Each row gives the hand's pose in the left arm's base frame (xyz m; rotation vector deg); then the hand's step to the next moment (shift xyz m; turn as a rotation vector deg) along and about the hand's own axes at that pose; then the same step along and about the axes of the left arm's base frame.
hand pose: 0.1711 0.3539 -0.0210 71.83 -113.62 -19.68
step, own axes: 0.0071 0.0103 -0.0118 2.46 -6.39 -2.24
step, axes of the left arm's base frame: 0.0000 0.0008 0.0172 5.22 -4.85 -1.05
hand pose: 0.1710 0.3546 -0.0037 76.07 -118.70 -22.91
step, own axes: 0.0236 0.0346 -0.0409 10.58 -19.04 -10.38
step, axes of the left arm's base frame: -0.0041 -0.0023 0.0583 17.06 -17.04 0.79
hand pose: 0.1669 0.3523 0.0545 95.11 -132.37 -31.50
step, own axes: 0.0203 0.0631 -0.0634 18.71 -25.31 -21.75
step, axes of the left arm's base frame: -0.0347 -0.0115 0.0841 24.42 -28.32 8.11
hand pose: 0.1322 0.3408 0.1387 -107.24 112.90 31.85
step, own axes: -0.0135 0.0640 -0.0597 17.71 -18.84 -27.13
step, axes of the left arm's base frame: -0.0628 -0.0167 0.0601 18.04 -29.97 13.45
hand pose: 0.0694 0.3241 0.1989 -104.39 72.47 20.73
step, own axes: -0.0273 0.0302 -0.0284 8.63 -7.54 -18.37
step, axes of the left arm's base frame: -0.0447 -0.0087 0.0197 6.20 -18.80 8.76
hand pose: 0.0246 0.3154 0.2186 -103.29 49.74 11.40
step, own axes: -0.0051 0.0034 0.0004 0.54 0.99 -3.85
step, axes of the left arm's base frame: -0.0057 0.0022 -0.0001 -1.26 -3.77 0.56
